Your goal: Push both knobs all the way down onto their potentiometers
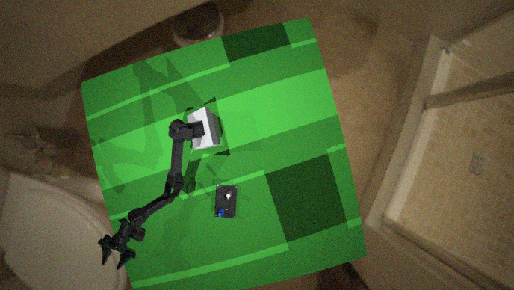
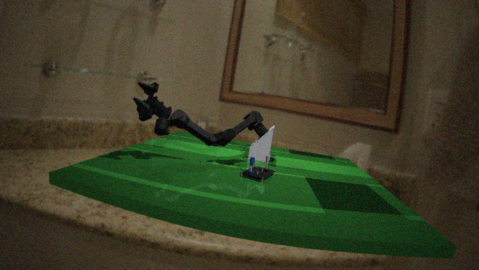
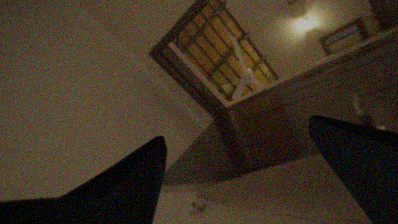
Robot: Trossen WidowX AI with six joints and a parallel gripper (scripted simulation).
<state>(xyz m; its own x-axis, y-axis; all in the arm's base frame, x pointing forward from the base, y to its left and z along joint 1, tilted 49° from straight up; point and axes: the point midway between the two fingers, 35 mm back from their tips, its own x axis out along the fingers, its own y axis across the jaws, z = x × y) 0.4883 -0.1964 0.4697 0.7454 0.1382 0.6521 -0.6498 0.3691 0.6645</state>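
The grey knob lies 20 cm behind my gripper tip, 56 cm to the left of it and 22 cm below it. The rest, counted from my gripper tip: blue knob 12 cm behind, 50 cm to the left, 22 cm below.
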